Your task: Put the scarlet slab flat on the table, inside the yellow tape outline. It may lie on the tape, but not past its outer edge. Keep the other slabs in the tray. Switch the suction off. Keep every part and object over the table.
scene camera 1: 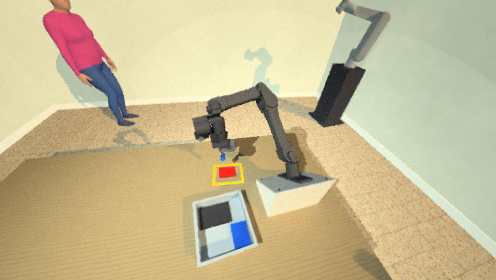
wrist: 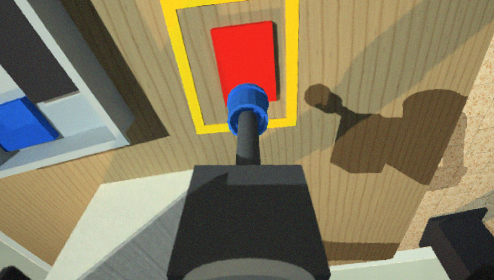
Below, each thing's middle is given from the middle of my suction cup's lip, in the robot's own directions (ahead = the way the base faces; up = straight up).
Labels:
Right now the scarlet slab (wrist: 244, 53) is 12 cm below my suction cup, 2 cm behind it and 1 cm to the left of it. The rest, counted from my suction cup: tray (scene camera 1: 213, 244) (28 cm to the left, 10 cm below, 6 cm ahead).

